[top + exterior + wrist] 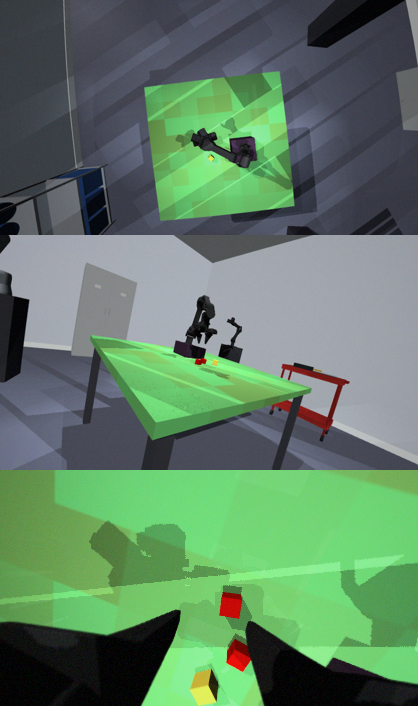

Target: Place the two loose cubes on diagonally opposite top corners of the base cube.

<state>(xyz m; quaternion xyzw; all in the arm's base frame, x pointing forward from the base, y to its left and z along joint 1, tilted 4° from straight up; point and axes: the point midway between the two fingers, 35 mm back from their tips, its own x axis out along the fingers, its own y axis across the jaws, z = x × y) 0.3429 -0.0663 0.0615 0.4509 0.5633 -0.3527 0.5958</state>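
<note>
Now: the yellow base cube 20 cm to the left of my gripper tip, 13 cm below it and 8 cm behind it.
</note>
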